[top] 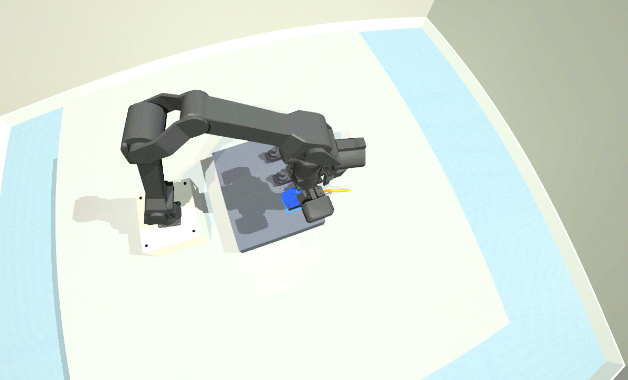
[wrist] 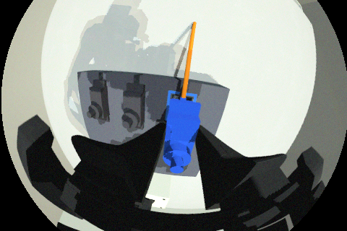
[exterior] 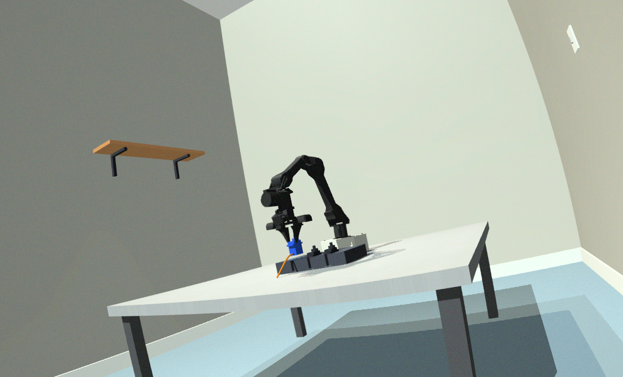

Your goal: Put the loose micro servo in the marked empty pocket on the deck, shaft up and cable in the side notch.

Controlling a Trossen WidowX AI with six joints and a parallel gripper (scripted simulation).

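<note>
Now: gripper tip 140 mm past the dark grey deck, 50 mm to the right of it and 90 mm above it.
</note>
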